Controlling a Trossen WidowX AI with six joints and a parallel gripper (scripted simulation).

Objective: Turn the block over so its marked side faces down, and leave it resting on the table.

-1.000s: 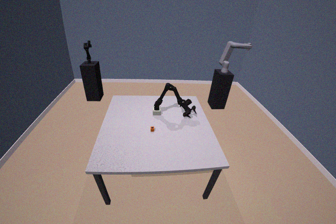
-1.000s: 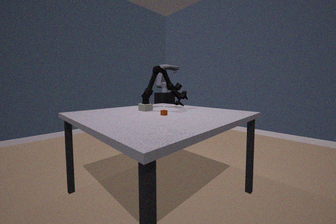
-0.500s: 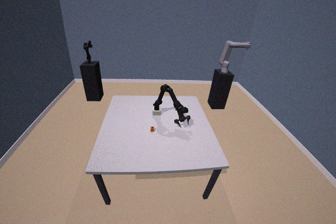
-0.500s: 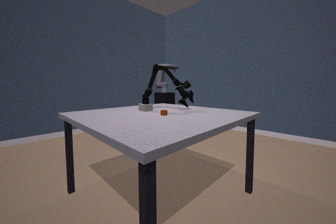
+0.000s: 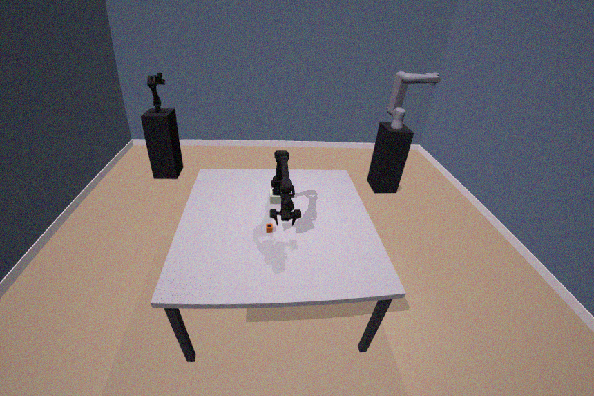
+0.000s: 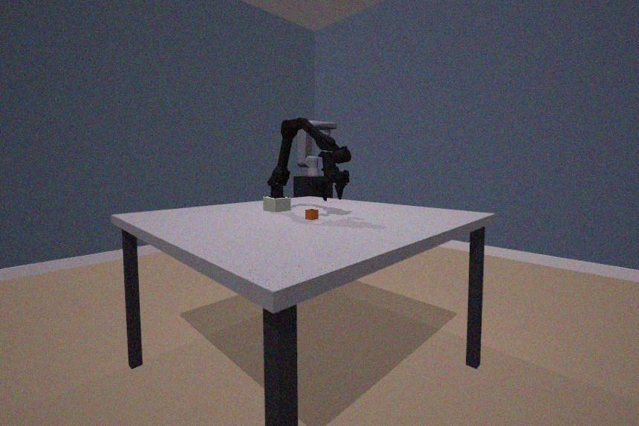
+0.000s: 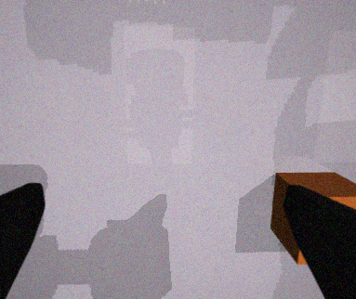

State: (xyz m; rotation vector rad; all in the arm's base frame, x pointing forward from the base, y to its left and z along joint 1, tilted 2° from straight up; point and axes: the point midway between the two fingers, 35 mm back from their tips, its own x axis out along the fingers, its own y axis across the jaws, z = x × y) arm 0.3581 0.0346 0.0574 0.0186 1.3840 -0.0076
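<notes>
Right now my gripper tip is 9 cm to the left of the orange block, 5 cm above it and 4 cm past it.
</notes>
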